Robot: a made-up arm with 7 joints. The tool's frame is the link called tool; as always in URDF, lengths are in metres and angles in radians.
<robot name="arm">
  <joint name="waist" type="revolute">
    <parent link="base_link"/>
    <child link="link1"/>
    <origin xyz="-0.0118 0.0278 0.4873"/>
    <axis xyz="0 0.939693 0.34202"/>
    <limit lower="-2.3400" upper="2.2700" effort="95" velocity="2.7"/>
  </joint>
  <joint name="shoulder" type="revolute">
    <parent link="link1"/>
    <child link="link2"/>
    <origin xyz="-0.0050 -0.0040 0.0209"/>
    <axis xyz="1 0 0"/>
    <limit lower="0.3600" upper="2.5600" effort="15" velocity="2.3"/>
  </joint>
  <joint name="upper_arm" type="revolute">
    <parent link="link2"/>
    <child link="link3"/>
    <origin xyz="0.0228 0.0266 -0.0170"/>
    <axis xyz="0 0 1"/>
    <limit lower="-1.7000" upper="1.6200" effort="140" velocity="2.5"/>
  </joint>
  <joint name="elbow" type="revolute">
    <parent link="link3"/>
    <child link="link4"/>
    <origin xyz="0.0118 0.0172 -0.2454"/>
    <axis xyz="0 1 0"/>
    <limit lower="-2.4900" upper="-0.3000" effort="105" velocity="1.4"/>
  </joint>
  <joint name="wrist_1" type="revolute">
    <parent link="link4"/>
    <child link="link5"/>
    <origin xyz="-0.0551 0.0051 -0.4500"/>
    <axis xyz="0 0 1"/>
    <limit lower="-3.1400" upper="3.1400" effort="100" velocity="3.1"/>
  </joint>
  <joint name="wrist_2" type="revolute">
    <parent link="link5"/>
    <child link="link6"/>
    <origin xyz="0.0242 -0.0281 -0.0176"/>
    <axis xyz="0 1 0"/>
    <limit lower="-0.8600" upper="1.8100" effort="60" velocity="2.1"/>
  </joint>
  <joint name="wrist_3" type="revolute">
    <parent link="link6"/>
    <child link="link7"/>
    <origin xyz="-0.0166 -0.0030 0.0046"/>
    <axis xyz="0 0 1"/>
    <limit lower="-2.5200" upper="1.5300" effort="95" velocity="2.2"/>
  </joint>
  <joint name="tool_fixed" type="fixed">
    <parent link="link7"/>
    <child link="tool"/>
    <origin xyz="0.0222 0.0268 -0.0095" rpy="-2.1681 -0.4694 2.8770"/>
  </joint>
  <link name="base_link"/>
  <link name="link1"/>
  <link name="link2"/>
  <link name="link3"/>
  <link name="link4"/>
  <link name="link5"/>
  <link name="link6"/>
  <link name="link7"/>
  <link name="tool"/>
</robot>
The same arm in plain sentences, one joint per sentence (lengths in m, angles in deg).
The arm has seven revolute joints in a row. What follows holds with every joint at zero, and every direction is one of the base frame's. The first joint sits 0.0118 m along -x and 0.0278 m along +y and 0.4873 m along +z from the base frame's origin and rotates about the direction (0, 0.9397, 0.342), from -134.07 to 130.06 deg. The second joint sits 0.005 m along -x and 0.004 m along -y and 0.0209 m along +z from the first joint and rotates about +x, from 20.63 to 146.68 deg. The third joint sits 0.0228 m along +x and 0.0266 m along +y and 0.017 m along -z from the second joint and rotates about +z, from -97.4 to 92.82 deg. The fourth joint sits 0.0118 m along +x and 0.0172 m along +y and 0.2454 m along -z from the third joint and rotates about +y, from -142.67 to -17.19 deg. The fifth joint sits 0.0551 m along -x and 0.0051 m along +y and 0.45 m along -z from the fourth joint and rotates about +z, from -179.91 to 179.91 deg. The sixth joint sits 0.0242 m along +x and 0.0281 m along -y and 0.0176 m along -z from the fifth joint and rotates about +y, from -49.27 to 103.71 deg. The seventh joint sits 0.0166 m along -x and 0.003 m along -y and 0.0046 m along +z from the sixth joint and rotates about +z, from -144.39 to 87.66 deg. The tool frame, which is the frame that the pose is given for, sits 0.0222 m along +x and 0.0268 m along +y and 0.0095 m along -z from the seventh joint; its axes are the base frame's turned by roll -124.22, pitch -26.89 and yaw 164.84 deg (as in URDF: about the fixed x, then y, then z).
